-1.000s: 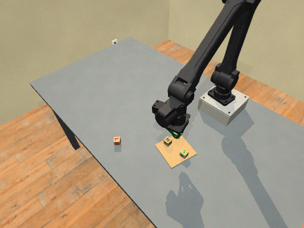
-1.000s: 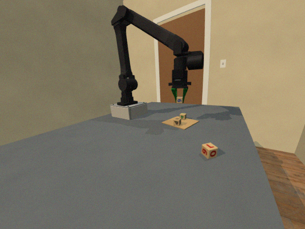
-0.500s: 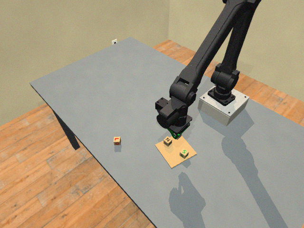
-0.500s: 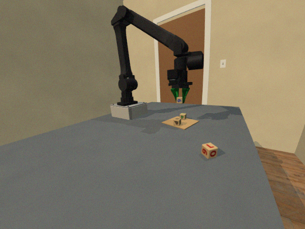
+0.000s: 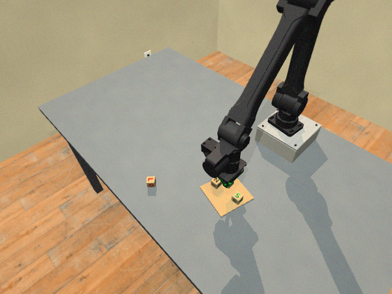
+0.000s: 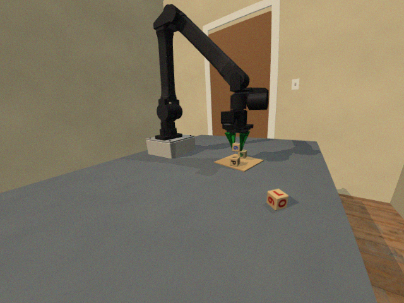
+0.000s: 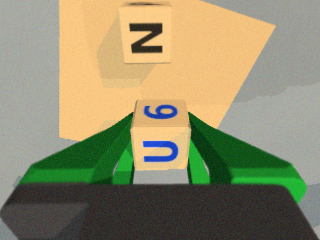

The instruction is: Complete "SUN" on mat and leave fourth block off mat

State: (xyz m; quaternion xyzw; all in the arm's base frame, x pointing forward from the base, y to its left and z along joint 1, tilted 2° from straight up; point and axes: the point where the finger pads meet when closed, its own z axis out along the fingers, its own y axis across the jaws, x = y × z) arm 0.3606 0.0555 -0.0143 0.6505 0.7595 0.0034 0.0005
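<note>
Now: hand 50 mm above the tan mat and 10 mm short of it. Round my hand: block: 10 mm above.
</note>
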